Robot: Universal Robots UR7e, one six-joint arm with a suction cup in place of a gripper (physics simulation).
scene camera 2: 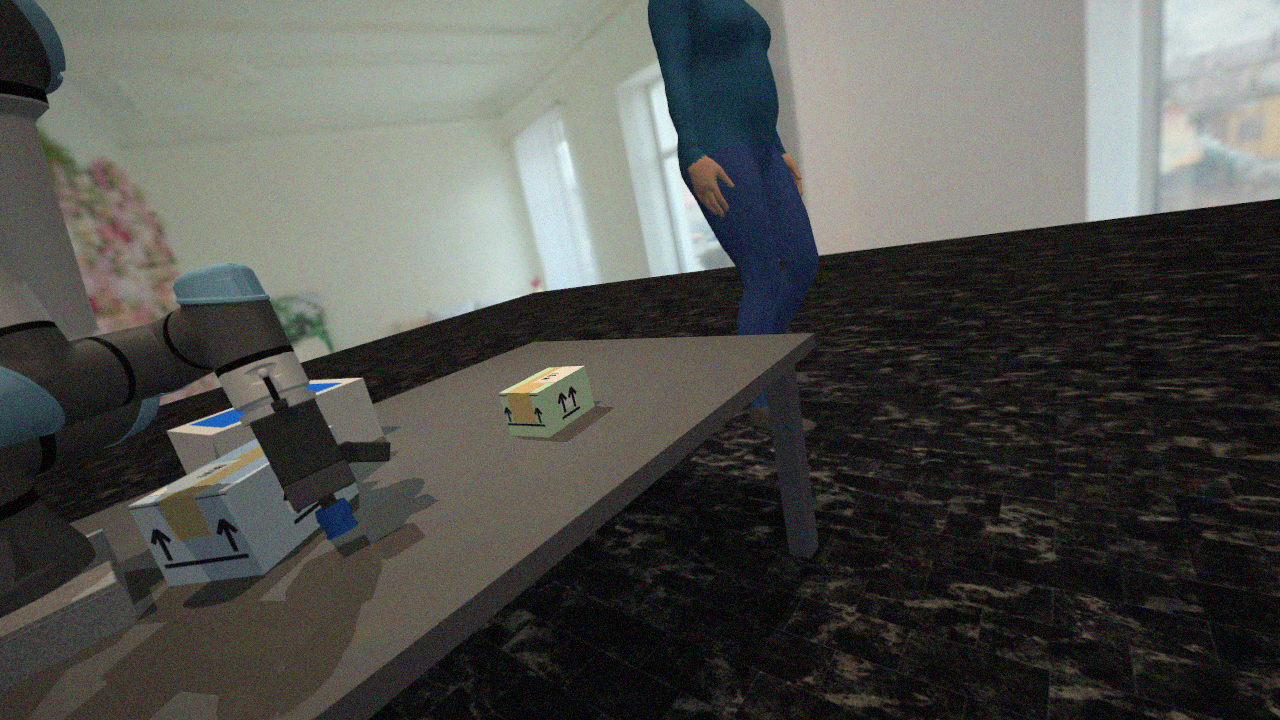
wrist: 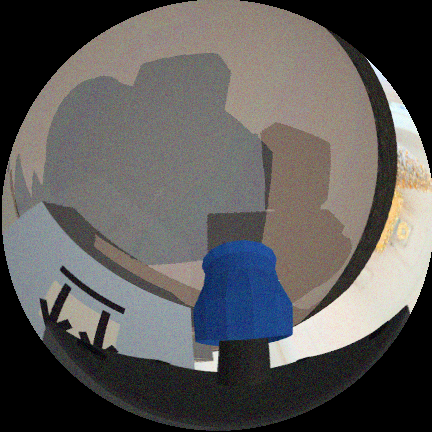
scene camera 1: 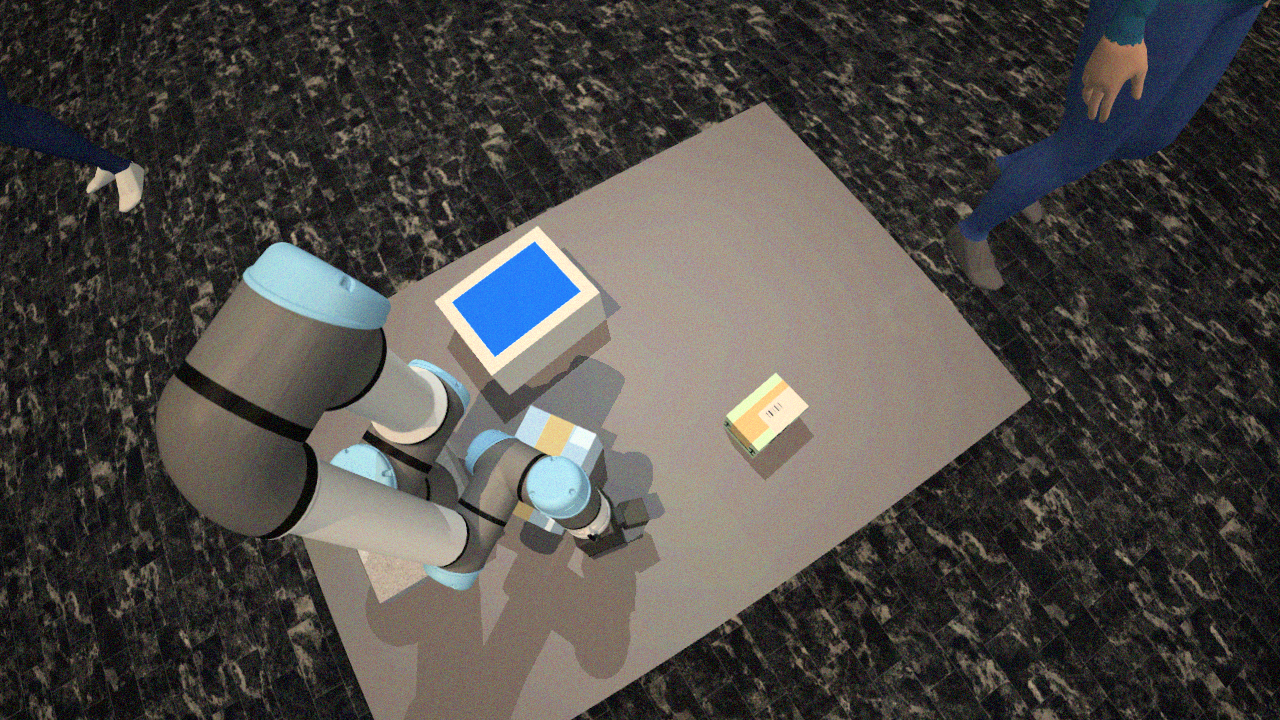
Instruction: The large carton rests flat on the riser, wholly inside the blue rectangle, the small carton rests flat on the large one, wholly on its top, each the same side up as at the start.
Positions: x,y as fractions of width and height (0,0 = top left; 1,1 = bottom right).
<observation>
My suction cup (scene camera 2: 0.26,0.72) carries nothing. The cup is 16 cm from the middle of a large pale blue carton (scene camera 2: 0.18,0.72), level with it. The table carries a riser with blue rectangle (scene camera 1: 0.41,0.43).
The large pale blue carton is seen too in the wrist view (wrist: 0.17,0.67) and in scene camera 1 (scene camera 1: 0.43,0.61). The riser with blue rectangle shows as well in scene camera 2 (scene camera 2: 0.27,0.56). My suction cup shows as well in the wrist view (wrist: 0.56,0.69).
</observation>
